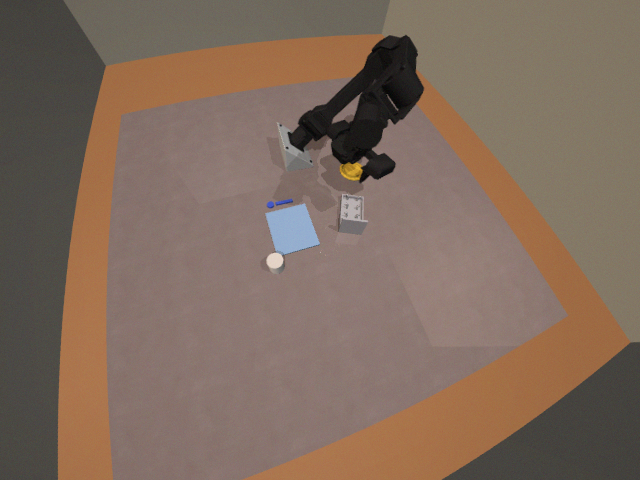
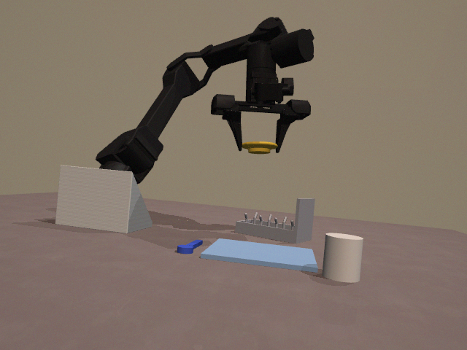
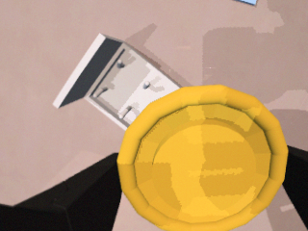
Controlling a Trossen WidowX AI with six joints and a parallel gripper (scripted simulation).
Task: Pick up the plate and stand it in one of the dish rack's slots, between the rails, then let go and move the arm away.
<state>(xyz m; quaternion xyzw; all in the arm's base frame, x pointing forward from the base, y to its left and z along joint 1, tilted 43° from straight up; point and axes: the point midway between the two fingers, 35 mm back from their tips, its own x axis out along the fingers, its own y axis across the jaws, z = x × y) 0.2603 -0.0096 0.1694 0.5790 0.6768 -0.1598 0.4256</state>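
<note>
The grey dish rack lies 14 cm below my gripper tip, 4 cm ahead of it and 2 cm to the left of it. Round my gripper tip: yellow plate 1 cm above; then blue spoon 21 cm to the right, 16 cm below, 5 cm behind; then light blue mat 18 cm to the right, 16 cm below, 5 cm ahead.
</note>
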